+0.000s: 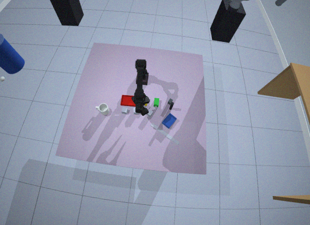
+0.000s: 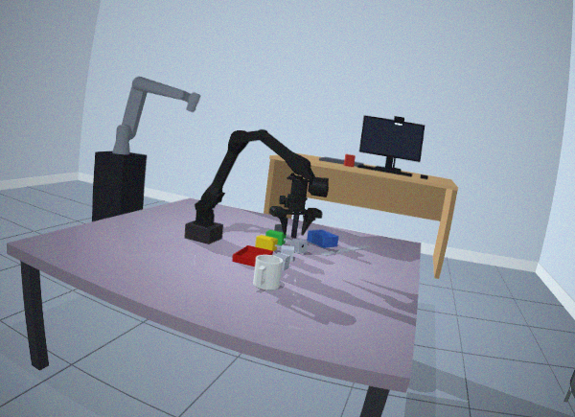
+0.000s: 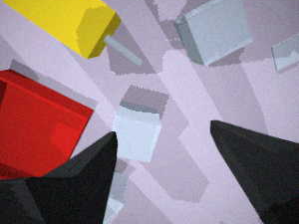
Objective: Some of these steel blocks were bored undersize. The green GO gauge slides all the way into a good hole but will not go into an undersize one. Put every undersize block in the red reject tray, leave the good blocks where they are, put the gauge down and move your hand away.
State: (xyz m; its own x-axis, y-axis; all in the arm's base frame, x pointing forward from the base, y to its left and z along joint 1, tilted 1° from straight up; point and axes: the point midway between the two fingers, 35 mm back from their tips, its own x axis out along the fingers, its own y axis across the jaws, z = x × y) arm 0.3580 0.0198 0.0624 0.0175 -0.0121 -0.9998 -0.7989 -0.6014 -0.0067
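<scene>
My gripper tip is now 140 mm to the left of the steel block, 60 mm above it and 10 mm short of it. Also, from my gripper tip: red reject tray (120 mm to the right, 100 mm behind, 80 mm below); yellow gauge (80 mm behind, 60 mm below, 30 mm to the left); green GO gauge (140 mm to the left, 80 mm behind, 60 mm below).
</scene>
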